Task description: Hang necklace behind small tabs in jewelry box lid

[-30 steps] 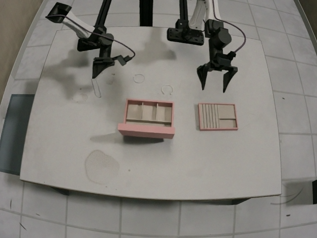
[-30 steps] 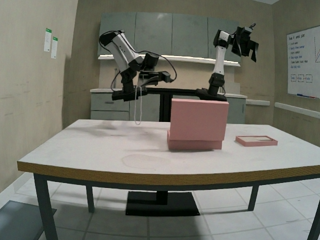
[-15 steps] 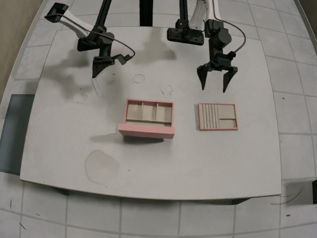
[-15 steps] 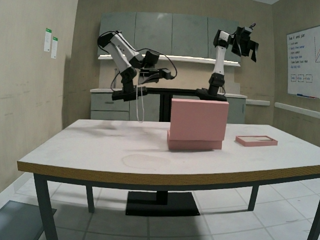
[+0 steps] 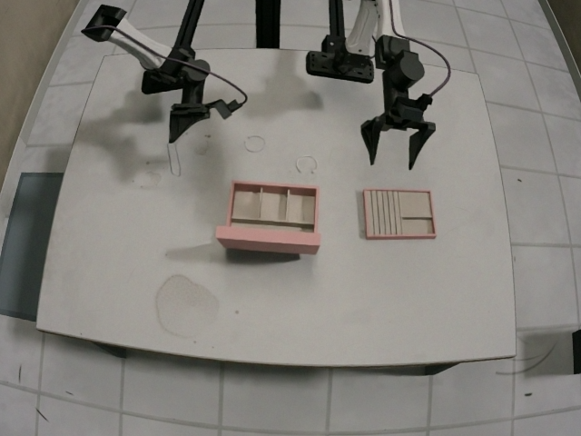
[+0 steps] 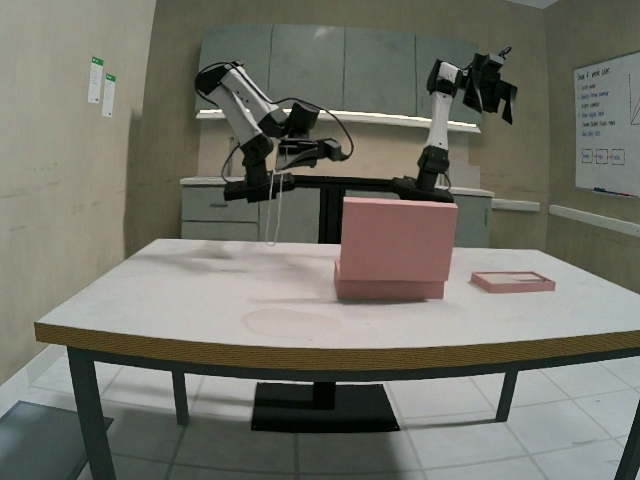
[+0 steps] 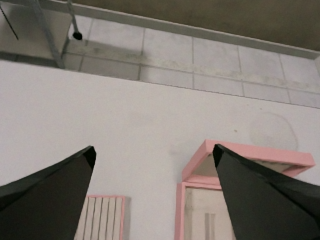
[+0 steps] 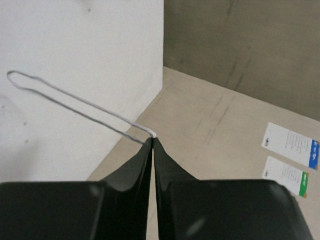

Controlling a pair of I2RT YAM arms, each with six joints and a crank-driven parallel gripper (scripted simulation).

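My right gripper is now 250 mm to the right of the pink jewelry box, 160 mm above it and 140 mm short of it. Round my right hand: pink tray: 620 mm to the left, 260 mm below, 130 mm ahead.
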